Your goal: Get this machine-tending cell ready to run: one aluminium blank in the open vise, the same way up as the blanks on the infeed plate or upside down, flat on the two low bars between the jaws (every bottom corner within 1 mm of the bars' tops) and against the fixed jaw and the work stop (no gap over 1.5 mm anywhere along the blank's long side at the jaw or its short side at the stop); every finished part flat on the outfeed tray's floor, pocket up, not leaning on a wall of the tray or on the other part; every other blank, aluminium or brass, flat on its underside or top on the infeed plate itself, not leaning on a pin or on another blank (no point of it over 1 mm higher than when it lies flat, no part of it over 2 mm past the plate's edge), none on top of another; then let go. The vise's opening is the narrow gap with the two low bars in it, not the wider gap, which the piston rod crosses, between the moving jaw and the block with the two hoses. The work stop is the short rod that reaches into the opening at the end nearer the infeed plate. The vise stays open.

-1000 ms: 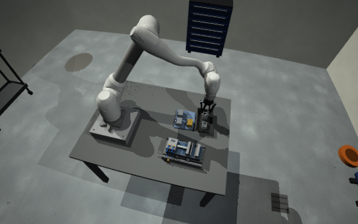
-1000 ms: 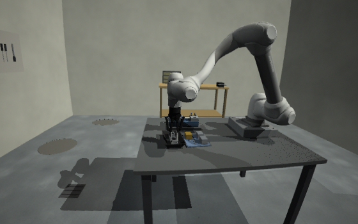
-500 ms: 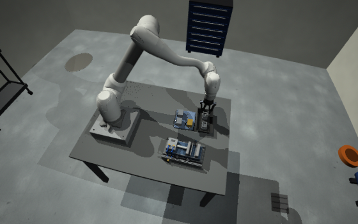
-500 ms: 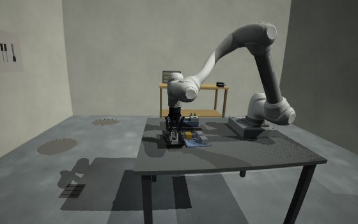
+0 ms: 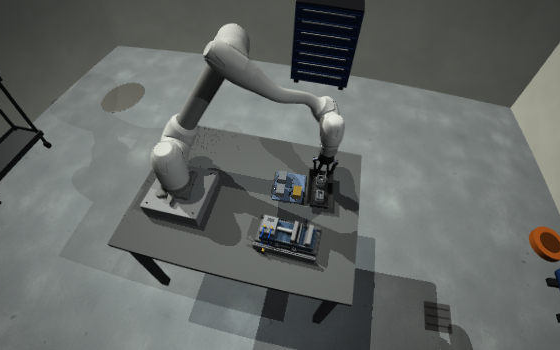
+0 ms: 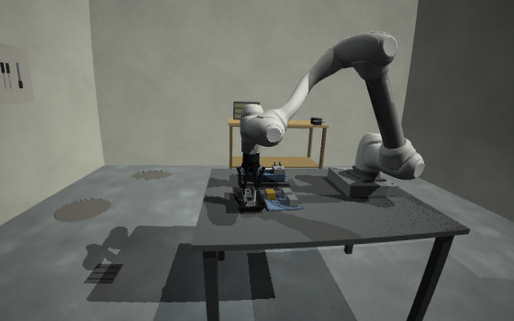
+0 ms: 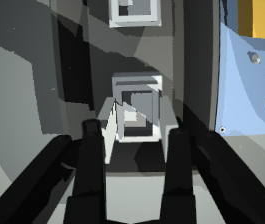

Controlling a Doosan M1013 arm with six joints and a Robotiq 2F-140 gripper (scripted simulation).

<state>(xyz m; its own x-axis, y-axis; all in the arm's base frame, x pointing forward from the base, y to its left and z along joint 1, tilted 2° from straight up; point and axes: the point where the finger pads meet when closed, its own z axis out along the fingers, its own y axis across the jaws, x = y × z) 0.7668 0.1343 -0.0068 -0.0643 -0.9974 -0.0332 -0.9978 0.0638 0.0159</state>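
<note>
Now: hand 21 cm past the aluminium blank, 4 cm above it and 1 cm to the right of it. From my hand the other things lie so: blue infeed plate 17 cm behind, 7 cm below, 4 cm to the right; then brass blank 13 cm behind, 9 cm to the right, 4 cm below; then vise 35 cm to the right, 16 cm behind, 3 cm below.
</note>
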